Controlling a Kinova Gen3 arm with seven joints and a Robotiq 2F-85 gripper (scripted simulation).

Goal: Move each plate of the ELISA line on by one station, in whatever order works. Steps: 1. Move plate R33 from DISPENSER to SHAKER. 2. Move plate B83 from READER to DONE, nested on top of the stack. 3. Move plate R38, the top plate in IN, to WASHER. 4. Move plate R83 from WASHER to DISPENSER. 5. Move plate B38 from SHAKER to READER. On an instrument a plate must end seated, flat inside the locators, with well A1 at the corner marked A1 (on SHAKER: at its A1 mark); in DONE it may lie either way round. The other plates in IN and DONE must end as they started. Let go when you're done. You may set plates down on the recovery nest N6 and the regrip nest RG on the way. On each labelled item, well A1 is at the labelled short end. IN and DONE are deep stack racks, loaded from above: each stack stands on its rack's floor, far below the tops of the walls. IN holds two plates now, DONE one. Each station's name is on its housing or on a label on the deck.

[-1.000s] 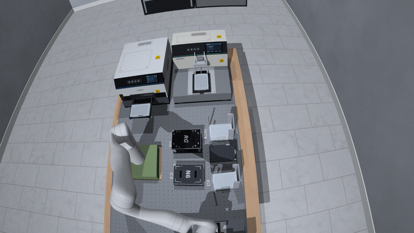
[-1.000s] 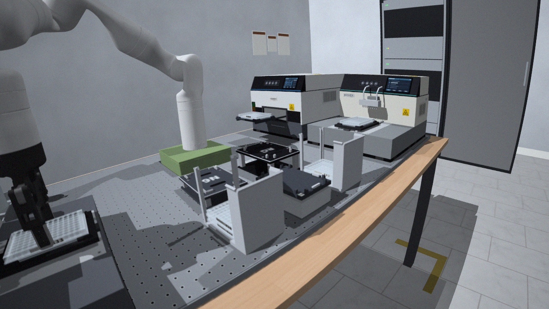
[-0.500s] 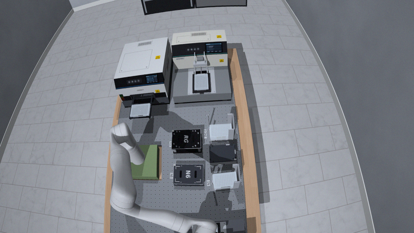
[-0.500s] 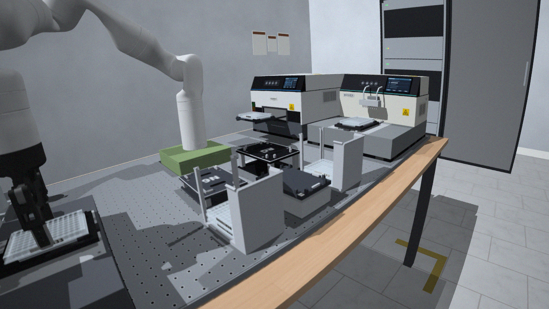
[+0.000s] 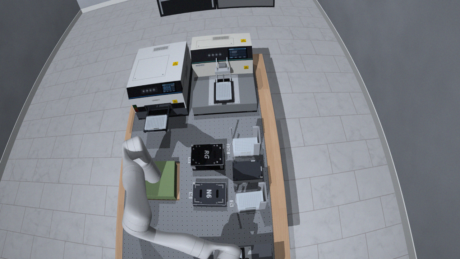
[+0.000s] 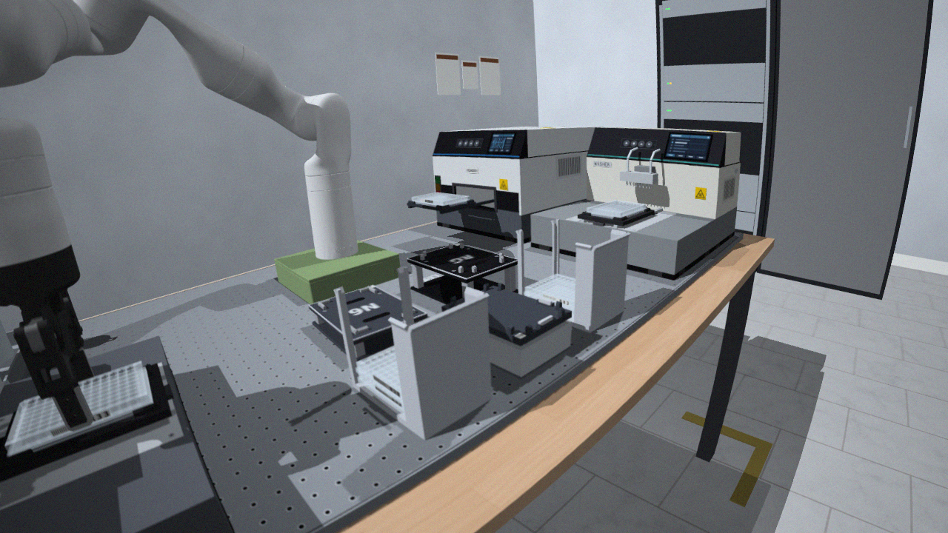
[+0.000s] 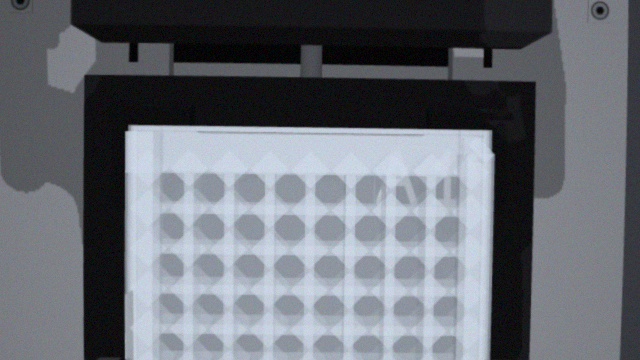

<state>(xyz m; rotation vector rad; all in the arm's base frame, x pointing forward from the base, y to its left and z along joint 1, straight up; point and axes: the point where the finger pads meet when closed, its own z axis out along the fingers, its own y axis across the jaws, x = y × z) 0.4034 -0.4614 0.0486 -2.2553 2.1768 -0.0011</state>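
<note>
My hand is 10 mm above the plate R33. Also, from my hand: RG nest: 570 mm to the left, 120 mm behind, 40 mm below; then plate R38: 330 mm to the left, 80 mm ahead, 70 mm below; then dispenser head: 90 mm to the right, 20 mm above.
</note>
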